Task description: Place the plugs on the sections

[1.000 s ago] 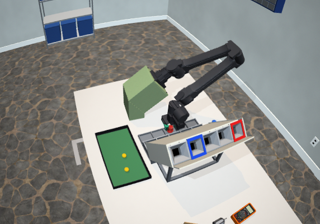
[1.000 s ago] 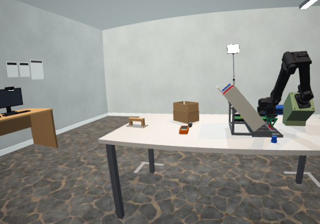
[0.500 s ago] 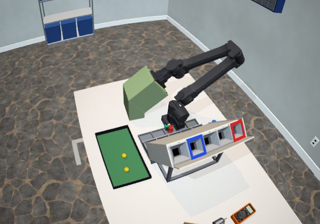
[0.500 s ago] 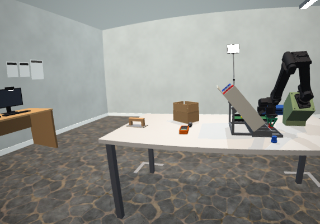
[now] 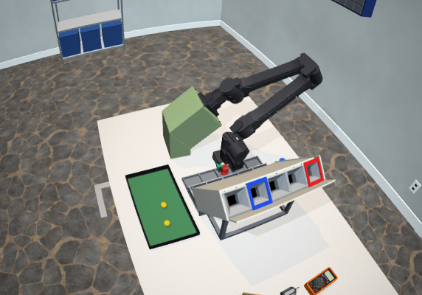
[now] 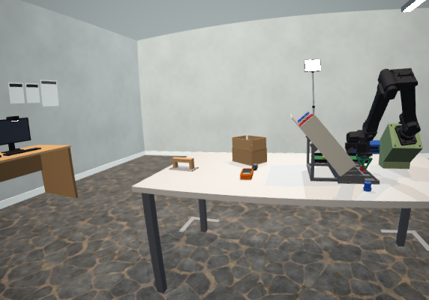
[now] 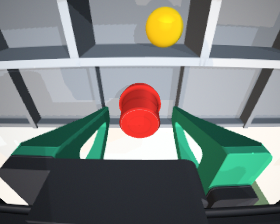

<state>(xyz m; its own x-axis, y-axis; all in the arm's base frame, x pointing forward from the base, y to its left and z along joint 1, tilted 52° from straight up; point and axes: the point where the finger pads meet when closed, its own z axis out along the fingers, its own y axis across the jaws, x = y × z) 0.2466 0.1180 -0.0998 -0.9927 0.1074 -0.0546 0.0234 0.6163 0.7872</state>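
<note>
Right now the green tray is 330 mm to the right of my hand, 70 mm ahead of it and 30 mm below it. The rest, counted from my hand: beige cover 200 mm ahead, 170 mm above; then orange multimeter 670 mm ahead, 100 mm to the left, 20 mm below.
</note>
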